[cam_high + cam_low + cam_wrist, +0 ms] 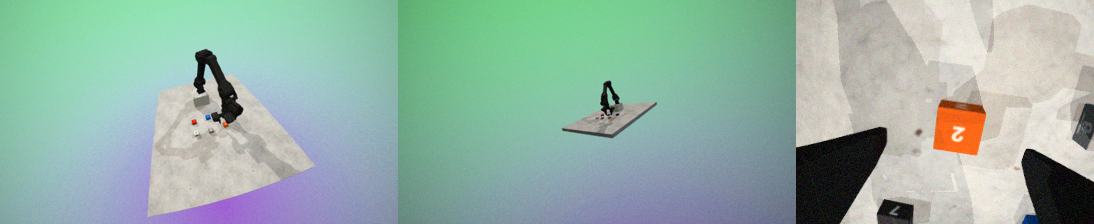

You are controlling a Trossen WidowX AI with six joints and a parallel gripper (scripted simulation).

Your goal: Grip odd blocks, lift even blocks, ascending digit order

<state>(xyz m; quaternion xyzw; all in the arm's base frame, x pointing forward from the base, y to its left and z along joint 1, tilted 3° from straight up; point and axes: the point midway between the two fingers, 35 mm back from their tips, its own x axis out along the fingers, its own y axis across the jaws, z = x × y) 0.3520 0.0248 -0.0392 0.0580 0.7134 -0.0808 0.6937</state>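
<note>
Now: gripper tip 3 cm above the orange block. From my gripper tip the other things lie so: black block: 10 cm behind, 7 cm to the left, 3 cm below; then grey block: 1 cm behind, 12 cm to the right, 3 cm below; then blue block: 13 cm behind, 8 cm to the right, 3 cm below.
</note>
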